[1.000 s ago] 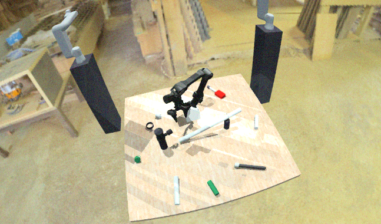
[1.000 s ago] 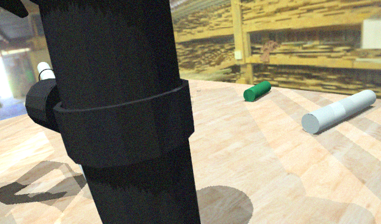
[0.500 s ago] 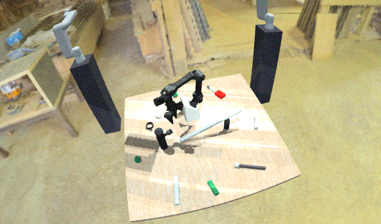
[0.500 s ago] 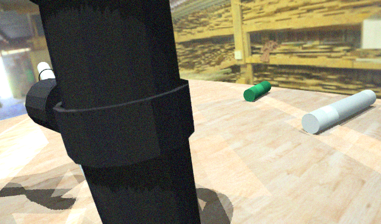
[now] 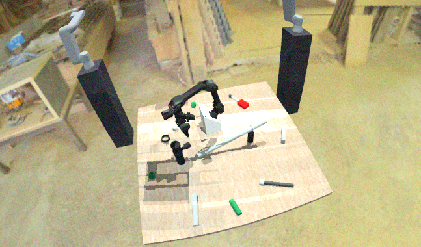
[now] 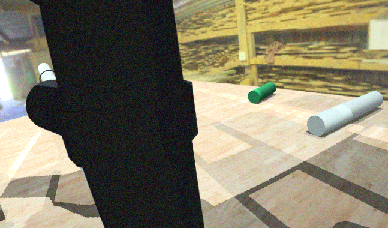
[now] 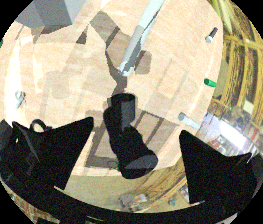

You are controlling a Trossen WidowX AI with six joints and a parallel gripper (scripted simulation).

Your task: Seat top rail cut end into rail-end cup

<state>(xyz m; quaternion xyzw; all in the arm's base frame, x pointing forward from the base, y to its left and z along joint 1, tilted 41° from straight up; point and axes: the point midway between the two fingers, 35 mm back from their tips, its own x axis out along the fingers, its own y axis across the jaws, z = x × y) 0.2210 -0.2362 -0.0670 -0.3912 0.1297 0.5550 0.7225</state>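
My gripper tip is 9 cm above the dark rail-end cup, 2 cm to the left of it and 2 cm short of it. Round my gripper tip: dark loop-cap post 45 cm to the left, 11 cm below; green cylinder 50 cm ahead, 20 cm to the left, 20 cm below.
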